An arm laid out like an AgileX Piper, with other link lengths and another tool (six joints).
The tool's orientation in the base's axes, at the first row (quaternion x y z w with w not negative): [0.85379 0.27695 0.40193 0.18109]
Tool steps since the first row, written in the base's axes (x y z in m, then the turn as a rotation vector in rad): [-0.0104 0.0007 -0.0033 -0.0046 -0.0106 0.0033]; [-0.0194 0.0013 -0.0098 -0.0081 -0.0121 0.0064]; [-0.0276 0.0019 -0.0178 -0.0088 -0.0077 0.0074]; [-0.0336 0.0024 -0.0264 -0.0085 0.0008 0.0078]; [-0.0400 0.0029 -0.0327 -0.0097 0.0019 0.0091]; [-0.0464 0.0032 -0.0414 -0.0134 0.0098 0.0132]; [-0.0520 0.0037 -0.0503 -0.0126 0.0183 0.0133]
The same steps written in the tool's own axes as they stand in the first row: [-0.0069 -0.0057 -0.0062 -0.0070 0.0085 -0.0047]; [-0.0151 -0.0126 -0.0094 -0.0080 0.0102 -0.0092]; [-0.0237 -0.0200 -0.0110 -0.0050 0.0071 -0.0108]; [-0.0316 -0.0269 -0.0105 0.0006 0.0007 -0.0115]; [-0.0383 -0.0328 -0.0117 0.0014 0.0002 -0.0134]; [-0.0466 -0.0397 -0.0115 0.0068 -0.0050 -0.0195]; [-0.0544 -0.0467 -0.0105 0.0125 -0.0113 -0.0196]
